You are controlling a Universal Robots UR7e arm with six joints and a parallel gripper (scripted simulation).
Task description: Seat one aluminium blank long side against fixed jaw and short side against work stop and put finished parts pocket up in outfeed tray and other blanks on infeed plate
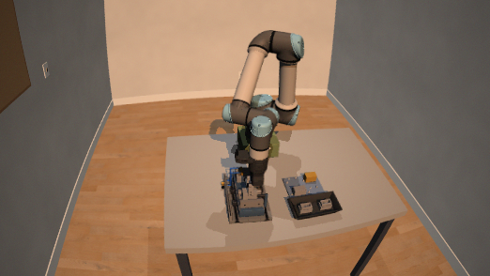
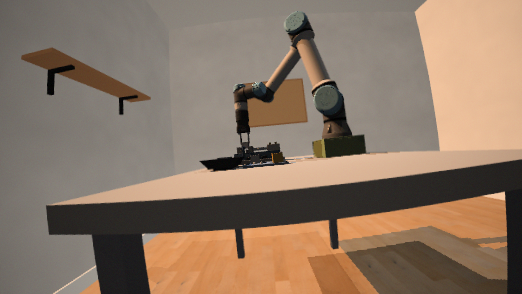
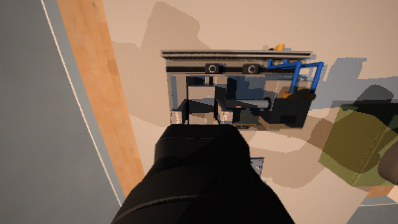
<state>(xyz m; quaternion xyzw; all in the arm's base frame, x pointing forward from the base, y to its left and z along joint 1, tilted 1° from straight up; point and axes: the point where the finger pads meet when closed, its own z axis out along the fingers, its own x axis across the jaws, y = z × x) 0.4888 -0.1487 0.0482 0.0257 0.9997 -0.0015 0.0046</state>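
Right now the vise is 9 cm below my hand, 7 cm behind it and 1 cm to the left of it. Round my hand: brass blank: 35 cm to the left, 15 cm behind, 11 cm below.
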